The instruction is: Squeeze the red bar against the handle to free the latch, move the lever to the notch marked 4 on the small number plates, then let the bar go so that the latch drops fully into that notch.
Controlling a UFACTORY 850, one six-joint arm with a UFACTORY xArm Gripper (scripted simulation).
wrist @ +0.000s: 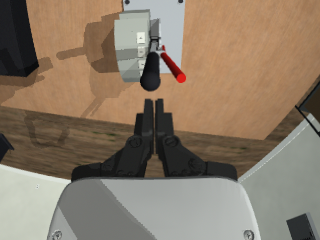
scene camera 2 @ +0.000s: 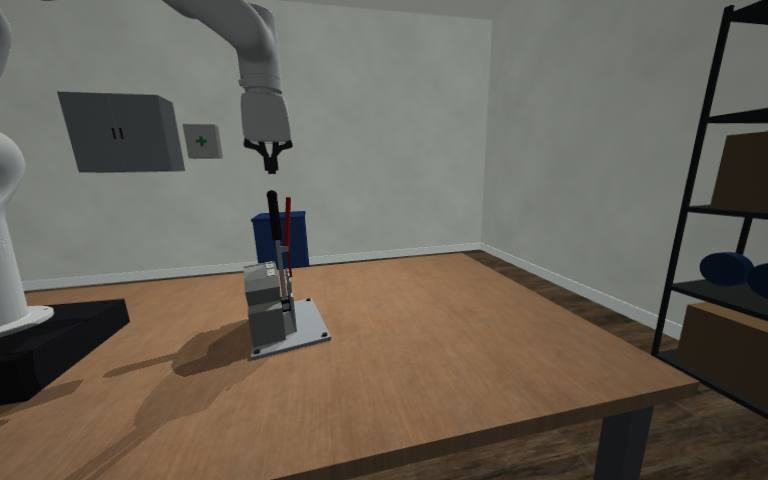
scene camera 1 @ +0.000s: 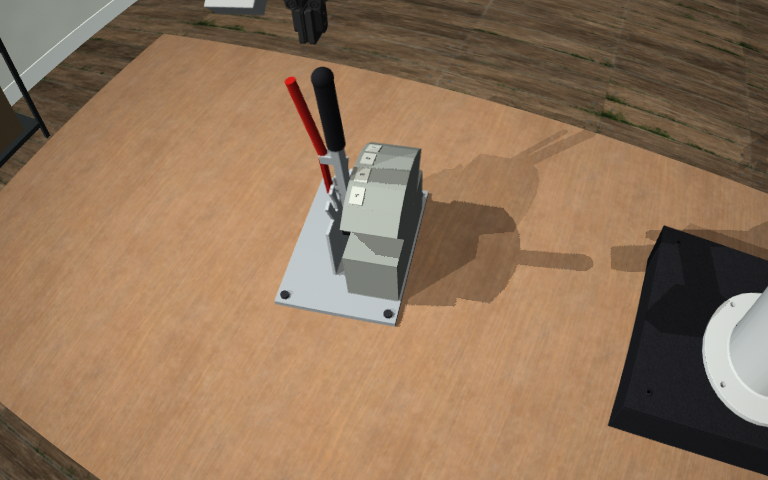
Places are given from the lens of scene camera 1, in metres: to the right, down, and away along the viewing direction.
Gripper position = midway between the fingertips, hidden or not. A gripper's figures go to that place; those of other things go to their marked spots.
my gripper [scene camera 1: 312, 36]: -0.07, -0.20, 0.56
red bar [scene camera 1: 291, 83]: -0.10, -0.16, 0.60
